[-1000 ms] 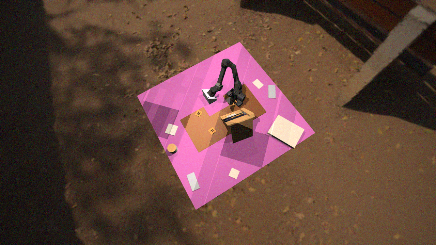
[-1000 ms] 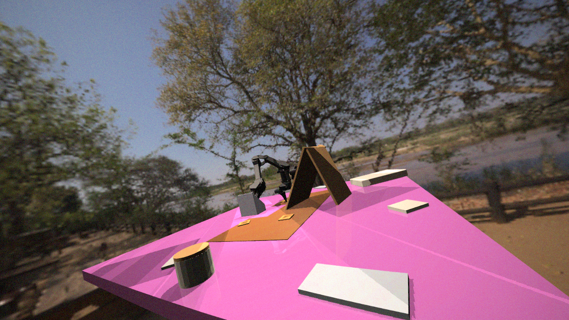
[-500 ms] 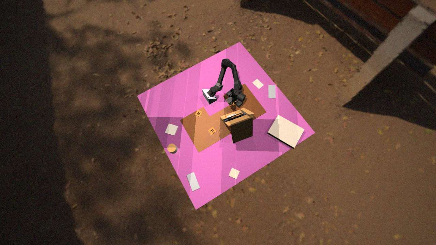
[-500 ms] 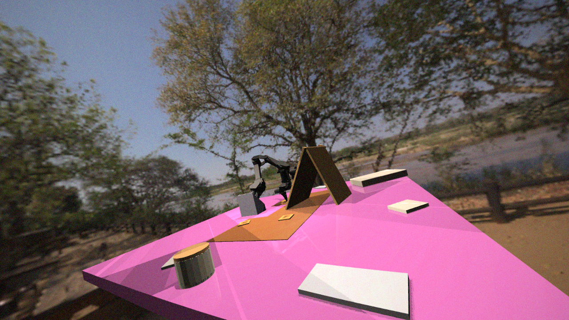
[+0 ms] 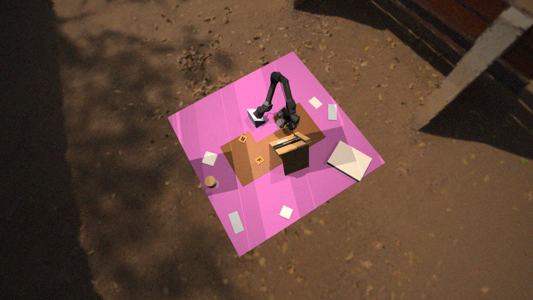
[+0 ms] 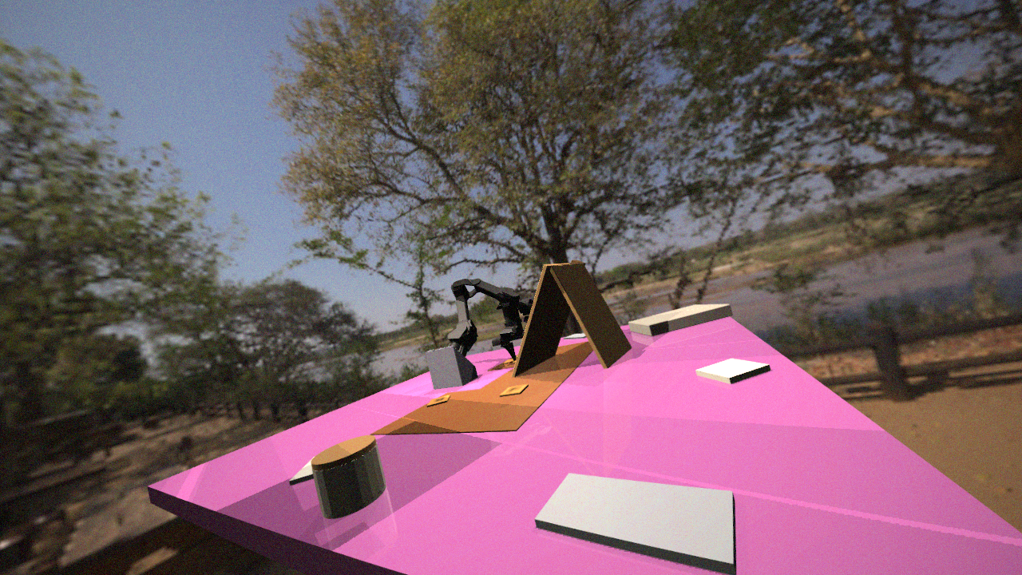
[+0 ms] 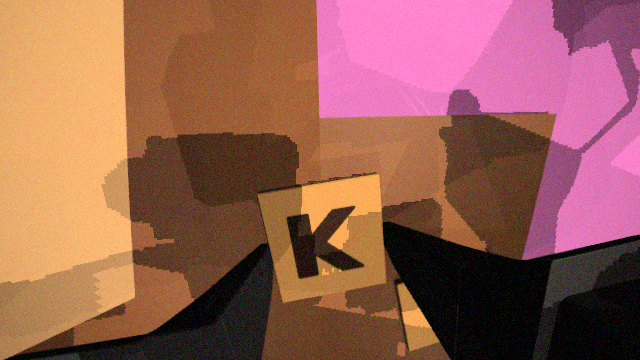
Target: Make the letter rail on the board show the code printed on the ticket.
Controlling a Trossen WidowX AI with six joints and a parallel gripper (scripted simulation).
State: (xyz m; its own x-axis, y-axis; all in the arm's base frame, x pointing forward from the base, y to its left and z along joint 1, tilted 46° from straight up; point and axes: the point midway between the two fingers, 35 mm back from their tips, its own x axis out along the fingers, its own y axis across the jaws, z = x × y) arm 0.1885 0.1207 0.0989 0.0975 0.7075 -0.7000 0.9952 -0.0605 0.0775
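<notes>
Now: the white ticket 13 cm ahead of my gripper tip, 14 cm to the right of it and 8 cm above it. From my gripper tip the other things lie so: brown mat: 2 cm ahead, 18 cm to the right, 1 cm below; large pale slab: 55 cm ahead, 18 cm to the left, 1 cm above; letter tile: 11 cm ahead, 36 cm to the right, 1 cm below.
</notes>
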